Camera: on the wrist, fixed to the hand. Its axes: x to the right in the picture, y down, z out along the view.
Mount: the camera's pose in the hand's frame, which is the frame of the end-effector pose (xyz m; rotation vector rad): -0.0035 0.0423 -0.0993 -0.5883 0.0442 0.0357
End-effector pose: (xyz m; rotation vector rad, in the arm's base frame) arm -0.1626 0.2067 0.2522 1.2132 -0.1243 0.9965
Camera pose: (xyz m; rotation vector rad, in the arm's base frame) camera -0.2348 0.2863 0.2412 0.6518 -0.3775 0.9283
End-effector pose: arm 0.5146 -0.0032 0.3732 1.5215 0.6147 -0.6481
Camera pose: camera 0.5461 0.0940 0.4082 0.9946 0.7329 -0.3596
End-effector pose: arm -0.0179 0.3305 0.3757 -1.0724 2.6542 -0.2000
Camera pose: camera -0.0731 0.3658 0.4615 -1.1782 2.8402 0.6078
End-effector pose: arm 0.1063 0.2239 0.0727 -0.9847 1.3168 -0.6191
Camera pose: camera 0.0029 0.2236 0.0417 -1.4206 1.5923 -0.2208
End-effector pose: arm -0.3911 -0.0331 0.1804 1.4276 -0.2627 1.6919
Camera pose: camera -0.4903 0.0049 0.1612 0.9487 -0.6999 1.5003
